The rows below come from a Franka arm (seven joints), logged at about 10 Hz.
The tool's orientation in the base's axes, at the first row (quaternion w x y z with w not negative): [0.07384, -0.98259, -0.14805, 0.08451]
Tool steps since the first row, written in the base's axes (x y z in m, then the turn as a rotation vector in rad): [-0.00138, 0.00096, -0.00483, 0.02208, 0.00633, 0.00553]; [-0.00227, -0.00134, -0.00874, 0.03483, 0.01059, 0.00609]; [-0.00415, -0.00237, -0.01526, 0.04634, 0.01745, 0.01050]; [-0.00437, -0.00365, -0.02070, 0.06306, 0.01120, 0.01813]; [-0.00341, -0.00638, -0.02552, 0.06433, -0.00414, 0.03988]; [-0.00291, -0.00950, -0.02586, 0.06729, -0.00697, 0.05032]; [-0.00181, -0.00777, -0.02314, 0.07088, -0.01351, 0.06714]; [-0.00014, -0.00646, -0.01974, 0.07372, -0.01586, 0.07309]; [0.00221, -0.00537, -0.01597, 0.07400, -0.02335, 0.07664]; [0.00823, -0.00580, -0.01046, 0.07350, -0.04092, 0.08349]
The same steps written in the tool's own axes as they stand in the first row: [-0.00031, -0.00047, 0.00508, 0.02192, -0.00078, -0.00878]; [-0.00128, 0.00212, 0.00879, 0.03514, -0.00135, -0.01121]; [-0.00243, 0.00368, 0.01537, 0.04743, -0.00538, -0.01685]; [-0.00224, 0.00576, 0.02056, 0.06018, 0.00389, -0.02818]; [-0.00147, 0.00942, 0.02475, 0.05358, 0.01504, -0.05146]; [-0.00189, 0.01257, 0.02461, 0.05401, 0.01677, -0.06254]; [-0.00073, 0.01078, 0.02196, 0.05298, 0.02109, -0.08039]; [0.00075, 0.00943, 0.01849, 0.05408, 0.02309, -0.08701]; [0.00276, 0.00841, 0.01451, 0.05156, 0.02964, -0.09142]; [0.00750, 0.00955, 0.00795, 0.04477, 0.04494, -0.10011]
